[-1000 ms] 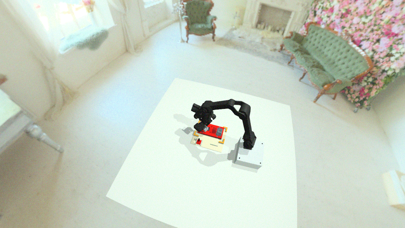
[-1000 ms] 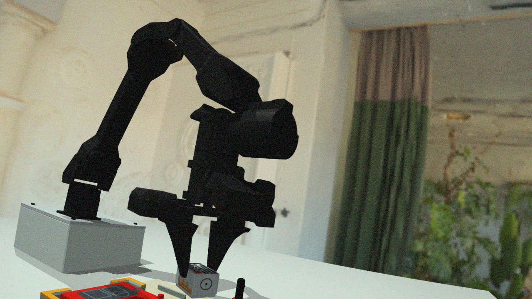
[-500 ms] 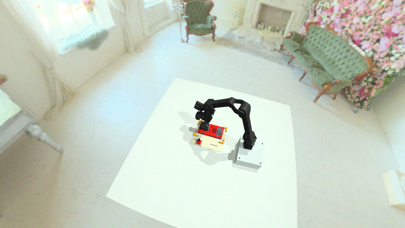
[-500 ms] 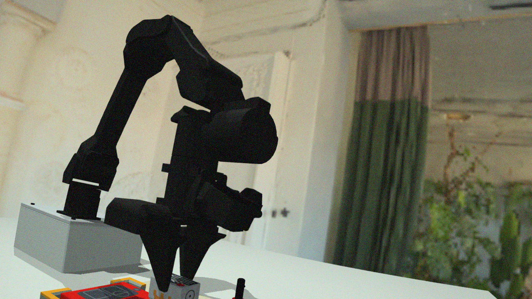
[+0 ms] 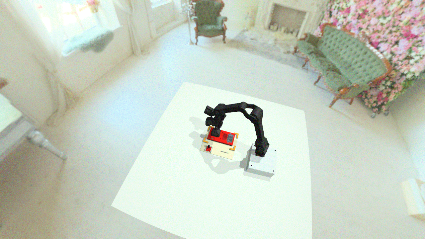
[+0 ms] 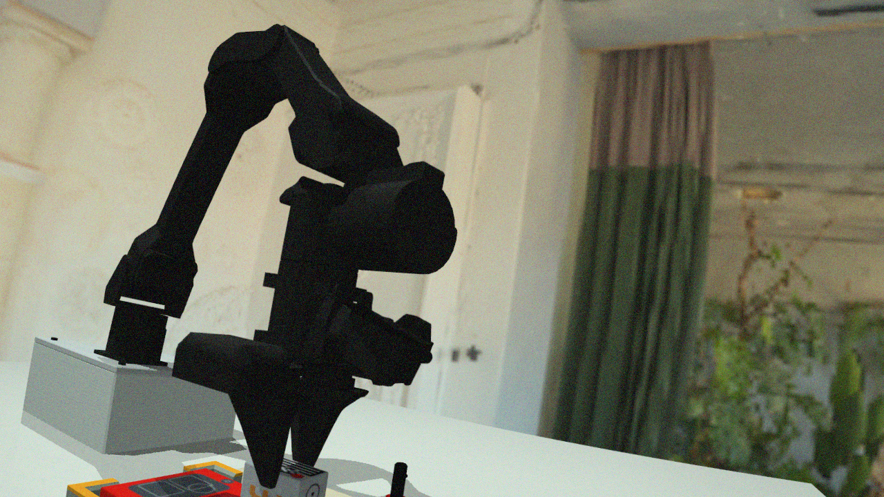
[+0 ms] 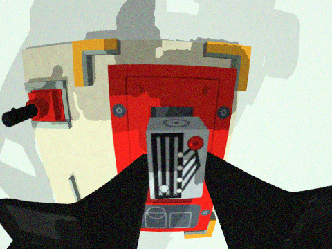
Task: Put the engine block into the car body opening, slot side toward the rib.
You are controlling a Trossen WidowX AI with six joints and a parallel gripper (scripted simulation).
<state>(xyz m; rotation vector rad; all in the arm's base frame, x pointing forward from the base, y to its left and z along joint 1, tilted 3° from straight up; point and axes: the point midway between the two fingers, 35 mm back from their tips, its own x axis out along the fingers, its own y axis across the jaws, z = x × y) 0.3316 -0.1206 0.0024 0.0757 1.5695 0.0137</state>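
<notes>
Right now the grey engine block is 10 mm below my gripper tip. From my gripper tip the other things lie so: clamp cradle (30 mm behind, 40 mm to the left, 50 mm below).
</notes>
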